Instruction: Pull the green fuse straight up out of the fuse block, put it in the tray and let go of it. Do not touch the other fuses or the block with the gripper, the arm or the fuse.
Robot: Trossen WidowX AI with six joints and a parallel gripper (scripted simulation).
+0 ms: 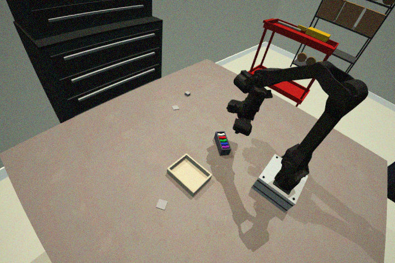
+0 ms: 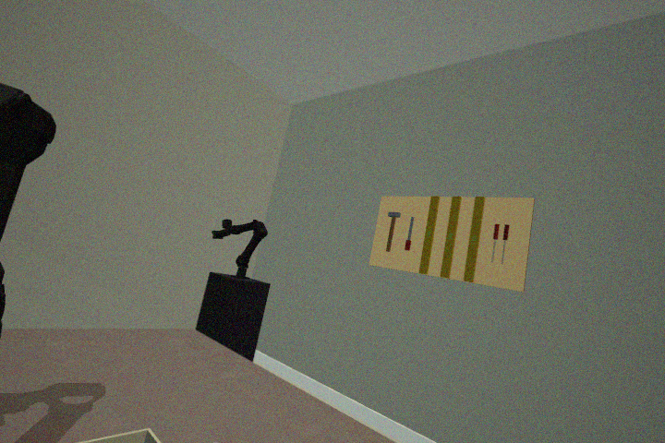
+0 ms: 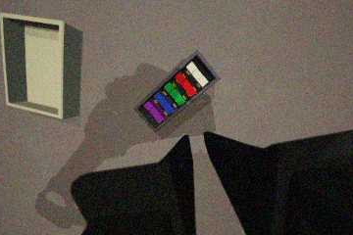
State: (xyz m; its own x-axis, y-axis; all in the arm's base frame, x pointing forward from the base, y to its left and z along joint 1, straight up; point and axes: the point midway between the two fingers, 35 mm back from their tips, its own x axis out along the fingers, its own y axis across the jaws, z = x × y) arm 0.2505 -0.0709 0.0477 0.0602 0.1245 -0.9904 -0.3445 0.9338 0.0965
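Right now my gripper tip is 70 mm above the green fuse, 30 mm to the right of it and 30 mm short of it. From my gripper tip the other things lie so: cream tray 240 mm to the left, 90 mm below, 30 mm ahead.
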